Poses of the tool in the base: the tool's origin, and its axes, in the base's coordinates. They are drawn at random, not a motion.
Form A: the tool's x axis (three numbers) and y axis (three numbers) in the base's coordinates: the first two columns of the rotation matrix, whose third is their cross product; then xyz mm.
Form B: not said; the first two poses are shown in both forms.
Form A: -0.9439 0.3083 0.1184 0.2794 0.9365 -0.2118 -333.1 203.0 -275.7
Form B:
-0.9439 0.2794 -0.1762 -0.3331
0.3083 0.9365 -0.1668 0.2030
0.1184 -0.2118 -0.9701 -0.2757
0 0 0 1

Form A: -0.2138 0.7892 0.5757 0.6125 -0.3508 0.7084 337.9 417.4 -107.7
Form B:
-0.2138 0.6125 0.7610 0.3379
0.7892 -0.3508 0.5041 0.4174
0.5757 0.7084 -0.4084 -0.1077
0 0 0 1

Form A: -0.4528 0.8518 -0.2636 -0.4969 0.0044 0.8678 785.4 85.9 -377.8
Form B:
-0.4528 -0.4969 0.7404 0.7854
0.8518 0.0044 0.5239 0.0859
-0.2636 0.8678 0.4213 -0.3778
0 0 0 1

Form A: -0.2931 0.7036 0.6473 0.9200 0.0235 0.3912 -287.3 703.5 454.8
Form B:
-0.2931 0.9200 0.2600 -0.2873
0.7036 0.0235 0.7102 0.7035
0.6473 0.3912 -0.6542 0.4548
0 0 0 1

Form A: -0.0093 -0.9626 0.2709 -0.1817 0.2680 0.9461 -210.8 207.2 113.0
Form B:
-0.0093 -0.1817 -0.9833 -0.2108
-0.9626 0.2680 -0.0404 0.2072
0.2709 0.9461 -0.1774 0.1130
0 0 0 1

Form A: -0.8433 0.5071 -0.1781 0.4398 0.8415 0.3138 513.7 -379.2 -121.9
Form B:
-0.8433 0.4398 0.3090 0.5137
0.5071 0.8415 0.1863 -0.3792
-0.1781 0.3138 -0.9327 -0.1219
0 0 0 1

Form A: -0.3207 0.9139 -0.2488 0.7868 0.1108 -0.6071 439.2 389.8 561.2
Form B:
-0.3207 0.7868 -0.5273 0.4392
0.9139 0.1108 -0.3905 0.3898
-0.2488 -0.6071 -0.7546 0.5612
0 0 0 1

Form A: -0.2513 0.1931 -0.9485 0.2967 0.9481 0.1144 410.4 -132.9 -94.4
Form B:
-0.2513 0.2967 0.9214 0.4104
0.1931 0.9481 -0.2527 -0.1329
-0.9485 0.1144 -0.2956 -0.0944
0 0 0 1

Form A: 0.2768 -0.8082 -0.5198 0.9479 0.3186 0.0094 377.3 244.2 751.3
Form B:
0.2768 0.9479 0.1580 0.3773
-0.8082 0.3186 -0.4953 0.2442
-0.5198 0.0094 0.8543 0.7513
0 0 0 1

